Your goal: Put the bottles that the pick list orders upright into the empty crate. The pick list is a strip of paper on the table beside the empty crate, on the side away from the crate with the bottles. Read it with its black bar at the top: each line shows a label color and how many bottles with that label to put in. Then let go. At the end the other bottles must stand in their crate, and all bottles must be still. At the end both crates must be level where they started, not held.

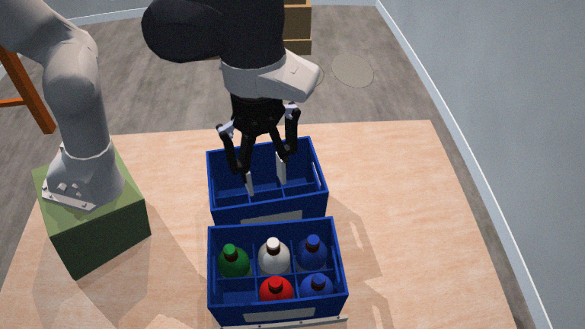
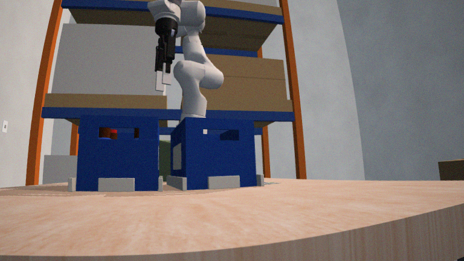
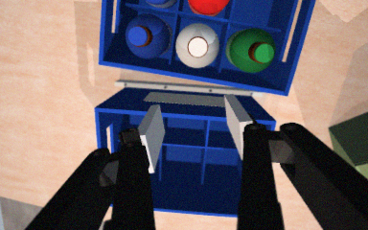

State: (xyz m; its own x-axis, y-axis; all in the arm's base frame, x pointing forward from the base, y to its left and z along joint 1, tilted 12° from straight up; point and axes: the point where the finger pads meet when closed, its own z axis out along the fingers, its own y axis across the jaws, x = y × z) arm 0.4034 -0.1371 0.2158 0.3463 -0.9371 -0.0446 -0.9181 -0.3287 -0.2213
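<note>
Right now the green-labelled bottle is 24 cm below my hand, 9 cm behind it and 7 cm to the right of it. The rest, counted from my hand: red bottle 24 cm below, 14 cm to the right, 1 cm ahead; blue bottle 24 cm below, 9 cm ahead, 5 cm to the right; white bottle 24 cm below, 5 cm to the right, 1 cm ahead.
</note>
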